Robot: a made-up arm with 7 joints.
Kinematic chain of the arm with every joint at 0, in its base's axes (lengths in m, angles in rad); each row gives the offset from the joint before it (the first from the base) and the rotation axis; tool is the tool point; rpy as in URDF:
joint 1: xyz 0 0 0.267 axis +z
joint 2: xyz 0 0 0 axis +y
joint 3: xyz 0 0 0.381 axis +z
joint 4: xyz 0.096 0 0 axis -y
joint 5: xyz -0.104 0 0.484 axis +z
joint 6: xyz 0 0 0 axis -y
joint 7: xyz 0.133 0 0 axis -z
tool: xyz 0 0 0 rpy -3.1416 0 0
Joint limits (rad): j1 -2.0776..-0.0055 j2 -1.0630..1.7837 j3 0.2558..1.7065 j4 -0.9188..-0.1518 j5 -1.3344..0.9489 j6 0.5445..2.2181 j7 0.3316..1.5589
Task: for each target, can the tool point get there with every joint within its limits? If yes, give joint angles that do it. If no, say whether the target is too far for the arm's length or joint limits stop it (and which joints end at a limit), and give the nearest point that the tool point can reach.
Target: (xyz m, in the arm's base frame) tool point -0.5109 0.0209 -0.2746
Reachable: no: joint limits stop it (at a limit: joint 1, joint 2, joint 3, joint 4, joint 6) | nearest point -0.2808 -0.5671 -0.3947 | short by 0.643 m
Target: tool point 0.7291 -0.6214 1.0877
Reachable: no: too far | nearest point 0.5901 -0.5029 0.9312 | short by 0.241 m
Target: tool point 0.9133 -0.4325 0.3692
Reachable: yes | joints -0.7494 1.4648 1.5671 -0.6137 -0.0132 2.0655 0.9335
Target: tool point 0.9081 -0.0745 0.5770
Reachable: yes | joints -0.2115 0.8437 0.4154 -0.5565 -0.4491 0.7781 0.7812
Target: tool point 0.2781 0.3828 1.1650
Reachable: yes | joints -1.4394 -0.5459 1.0586 -0.6377 -0.6002 1.6893 1.0570
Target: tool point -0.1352 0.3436 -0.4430
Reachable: no: joint limits stop it (at a limit: joint 1, joint 2, joint 4, joint 6) | nearest point 0.5906 0.2287 -0.3609 | short by 0.739 m
